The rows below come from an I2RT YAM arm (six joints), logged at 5 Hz.
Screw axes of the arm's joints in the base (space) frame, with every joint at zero. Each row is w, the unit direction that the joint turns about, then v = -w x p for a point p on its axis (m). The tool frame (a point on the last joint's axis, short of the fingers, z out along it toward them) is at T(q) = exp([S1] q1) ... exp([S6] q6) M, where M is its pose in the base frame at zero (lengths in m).
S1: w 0 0 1 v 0 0 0
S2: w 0 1 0 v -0.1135 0 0.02
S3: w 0 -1 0 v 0.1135 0 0.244
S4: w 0 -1 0 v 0.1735 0 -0.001
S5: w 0 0 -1 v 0 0.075 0
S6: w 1 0 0 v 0 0.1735 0
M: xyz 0.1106 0 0.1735 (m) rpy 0 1.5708 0 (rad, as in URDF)
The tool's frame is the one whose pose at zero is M.
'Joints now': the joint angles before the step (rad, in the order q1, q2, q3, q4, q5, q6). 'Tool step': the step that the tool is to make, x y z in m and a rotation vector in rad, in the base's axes. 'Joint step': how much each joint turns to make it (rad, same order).
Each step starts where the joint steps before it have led.
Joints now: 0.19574 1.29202 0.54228 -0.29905 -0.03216 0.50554
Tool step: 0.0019 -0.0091 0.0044 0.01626 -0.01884 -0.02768
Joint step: -0.04496 -0.01639 0.00362 0.00100 -0.01977 -0.00841
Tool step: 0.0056 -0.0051 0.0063 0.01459 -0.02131 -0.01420
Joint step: -0.02862 0.00058 0.02253 0.00078 -0.01741 -0.00618
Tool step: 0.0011 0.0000 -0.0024 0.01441 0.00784 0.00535
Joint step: -0.00331 0.01276 -0.00083 0.00760 -0.01752 0.00081
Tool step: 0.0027 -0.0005 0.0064 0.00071 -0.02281 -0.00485
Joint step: -0.00314 -0.00950 0.01613 -0.00286 0.00258 0.00038
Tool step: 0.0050 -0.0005 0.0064 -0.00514 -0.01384 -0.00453
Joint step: -0.00364 0.00477 0.02791 -0.01021 0.00605 -0.00298
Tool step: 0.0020 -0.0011 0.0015 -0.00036 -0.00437 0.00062
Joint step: -0.00599 0.00425 0.00836 -0.00028 -0.00303 -0.00596
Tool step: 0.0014 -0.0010 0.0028 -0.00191 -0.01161 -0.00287
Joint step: -0.00454 -0.00308 0.00710 0.00092 0.00160 -0.00315
